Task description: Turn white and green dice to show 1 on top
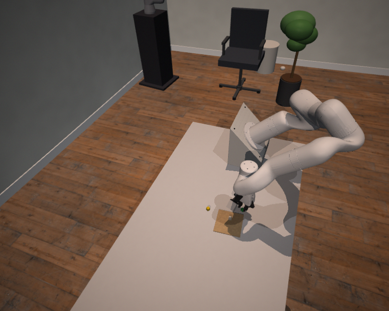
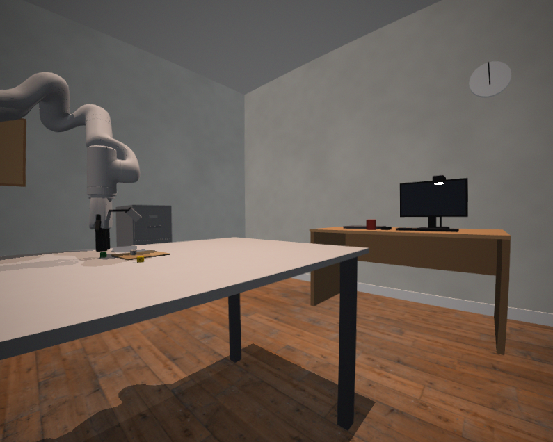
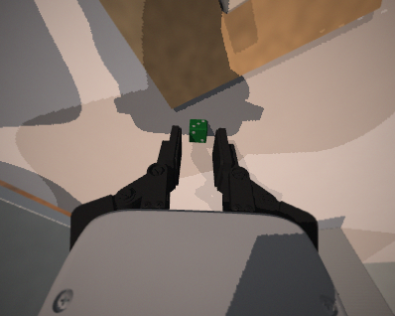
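Now: the green die 3 cm below my hand. Also, from my hand: mat (11 cm ahead, 4 cm to the right, 4 cm below); then white die (8 cm ahead, 4 cm to the right, 3 cm below); then yellow die (17 cm to the right, 8 cm ahead, 3 cm below).
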